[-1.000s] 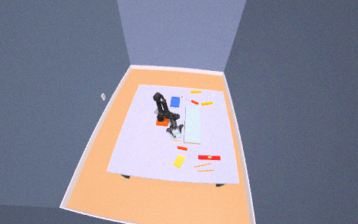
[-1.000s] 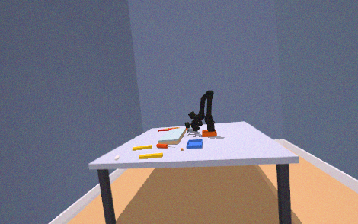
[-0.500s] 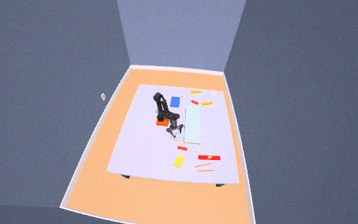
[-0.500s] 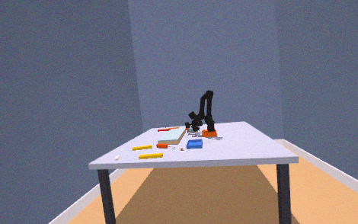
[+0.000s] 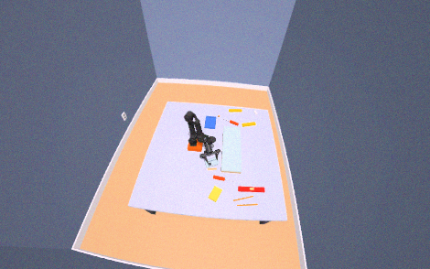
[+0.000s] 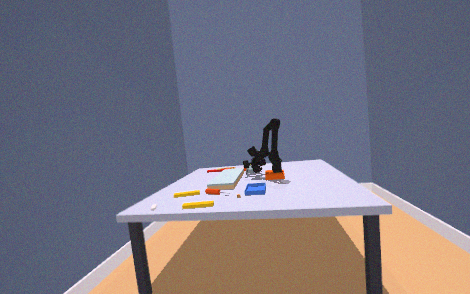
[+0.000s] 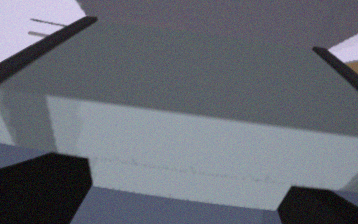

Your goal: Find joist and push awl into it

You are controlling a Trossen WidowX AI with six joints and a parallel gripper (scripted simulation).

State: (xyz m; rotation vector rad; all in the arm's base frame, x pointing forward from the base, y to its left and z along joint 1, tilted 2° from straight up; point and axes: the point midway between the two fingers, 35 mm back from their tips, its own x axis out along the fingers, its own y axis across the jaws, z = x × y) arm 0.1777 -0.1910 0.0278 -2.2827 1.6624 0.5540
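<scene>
Right now my gripper tip is 10 mm past the stud finder and 10 mm above it. From my gripper tip the other things lie so: awl 40 mm behind, 40 mm to the right, 60 mm below; red level 330 mm ahead, 240 mm to the right, 50 mm below; yellow block 20 mm ahead, 270 mm to the right, 50 mm below.
</scene>
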